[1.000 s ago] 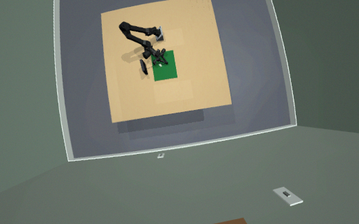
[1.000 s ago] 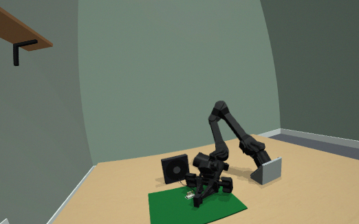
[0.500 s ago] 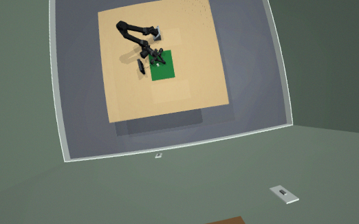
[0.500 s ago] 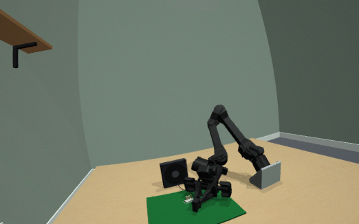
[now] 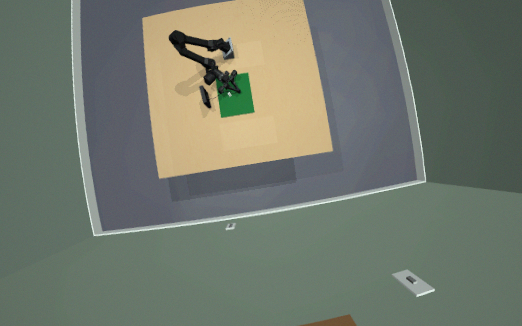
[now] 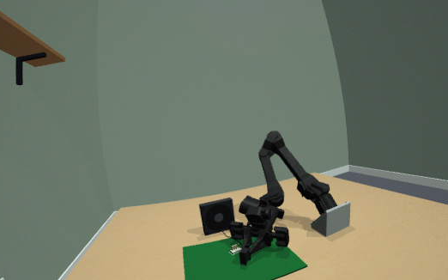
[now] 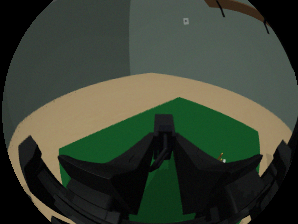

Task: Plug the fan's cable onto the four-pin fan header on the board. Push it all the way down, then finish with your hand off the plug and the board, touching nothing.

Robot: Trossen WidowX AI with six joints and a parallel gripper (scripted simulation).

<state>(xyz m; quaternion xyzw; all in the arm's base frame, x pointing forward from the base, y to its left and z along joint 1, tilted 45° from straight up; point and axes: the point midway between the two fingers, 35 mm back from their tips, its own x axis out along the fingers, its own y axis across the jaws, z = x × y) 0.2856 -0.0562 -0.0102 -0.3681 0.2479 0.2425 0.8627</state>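
Now: the dark fan plug 1 cm below my gripper tip. Also, from my gripper tip: pale four-pin header: 1 cm ahead, 6 cm to the right, 3 cm below; green board: 2 cm ahead, 3 cm to the right, 5 cm below; black fan: 22 cm to the right, 3 cm above.
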